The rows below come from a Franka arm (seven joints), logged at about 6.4 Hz.
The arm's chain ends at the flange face. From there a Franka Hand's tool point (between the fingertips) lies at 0.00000 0.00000 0.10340 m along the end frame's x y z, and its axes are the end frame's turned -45 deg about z.
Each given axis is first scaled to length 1.
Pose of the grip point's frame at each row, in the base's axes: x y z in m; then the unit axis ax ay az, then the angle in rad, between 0 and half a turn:
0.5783 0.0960 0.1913 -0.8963 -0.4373 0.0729 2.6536
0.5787 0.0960 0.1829 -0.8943 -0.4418 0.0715 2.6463
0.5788 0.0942 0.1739 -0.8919 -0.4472 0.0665 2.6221
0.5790 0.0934 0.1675 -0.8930 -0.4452 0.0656 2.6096
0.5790 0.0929 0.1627 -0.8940 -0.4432 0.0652 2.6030
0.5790 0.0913 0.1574 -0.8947 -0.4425 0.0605 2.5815
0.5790 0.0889 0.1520 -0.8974 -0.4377 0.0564 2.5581
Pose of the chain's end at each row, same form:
0.6122 0.0588 0.2816 -0.9851 -0.0604 0.1609 2.7468
0.6128 0.0582 0.2729 -0.9848 -0.0652 0.1611 2.7390
0.6132 0.0542 0.2628 -0.9843 -0.0711 0.1614 2.7129
0.6136 0.0522 0.2558 -0.9842 -0.0688 0.1630 2.7008
0.6137 0.0510 0.2506 -0.9842 -0.0666 0.1640 2.6944
0.6136 0.0473 0.2443 -0.9843 -0.0657 0.1640 2.6710
0.6135 0.0425 0.2377 -0.9845 -0.0602 0.1650 2.6464

